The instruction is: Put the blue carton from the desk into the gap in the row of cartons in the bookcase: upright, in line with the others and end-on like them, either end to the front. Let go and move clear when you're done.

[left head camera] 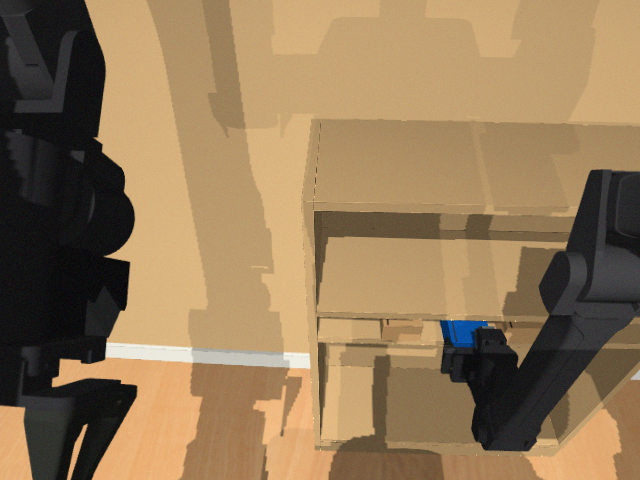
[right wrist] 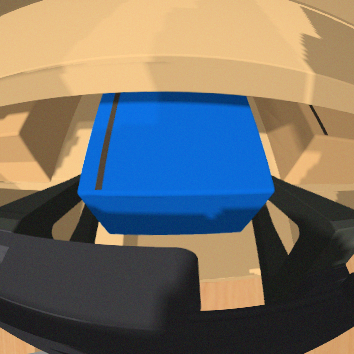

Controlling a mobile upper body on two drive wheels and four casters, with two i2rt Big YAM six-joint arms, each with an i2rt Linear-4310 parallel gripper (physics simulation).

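Observation:
The blue carton (left head camera: 460,333) (right wrist: 175,145) is partly inside the bookcase (left head camera: 392,206), under a shelf board, with its near end sticking out at the front. My right gripper (left head camera: 467,348) (right wrist: 175,175) is shut on the near end of the blue carton, one finger at each side. Brown cartons show on both sides of it: one (left head camera: 402,329) (right wrist: 30,140) to the left, and one (left head camera: 524,325) (right wrist: 320,150) to the right. The carton's far part is hidden under the board. My left gripper (left head camera: 77,439) is open and empty, at the lower left of the head view.
The shelf board (left head camera: 382,314) (right wrist: 200,75) passes over the blue carton. The bookcase's left side panel (left head camera: 311,330) stands left of the cartons. The right arm (left head camera: 563,356) reaches across the bookcase's front. A wall with a white skirting board (left head camera: 248,357) lies behind.

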